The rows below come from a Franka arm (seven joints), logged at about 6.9 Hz.
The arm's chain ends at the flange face. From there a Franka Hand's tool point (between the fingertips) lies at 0.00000 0.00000 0.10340 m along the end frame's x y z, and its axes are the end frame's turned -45 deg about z.
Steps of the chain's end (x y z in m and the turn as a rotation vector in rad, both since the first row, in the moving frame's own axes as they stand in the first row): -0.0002 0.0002 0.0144 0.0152 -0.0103 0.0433; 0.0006 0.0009 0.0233 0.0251 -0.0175 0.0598; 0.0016 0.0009 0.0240 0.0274 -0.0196 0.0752; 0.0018 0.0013 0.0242 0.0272 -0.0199 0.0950; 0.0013 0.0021 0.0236 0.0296 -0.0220 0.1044; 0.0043 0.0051 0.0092 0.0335 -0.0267 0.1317; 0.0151 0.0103 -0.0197 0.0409 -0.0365 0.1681
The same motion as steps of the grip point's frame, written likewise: 0.0001 -0.0019 0.0144 0.0180 0.0035 0.0433; 0.0004 -0.0020 0.0233 0.0301 0.0054 0.0598; 0.0012 -0.0016 0.0239 0.0332 0.0055 0.0752; 0.0010 -0.0012 0.0241 0.0333 0.0052 0.0950; 0.0002 -0.0013 0.0235 0.0365 0.0054 0.1044; 0.0002 0.0023 0.0091 0.0426 0.0048 0.1317; 0.0042 0.0124 -0.0199 0.0547 0.0031 0.1681
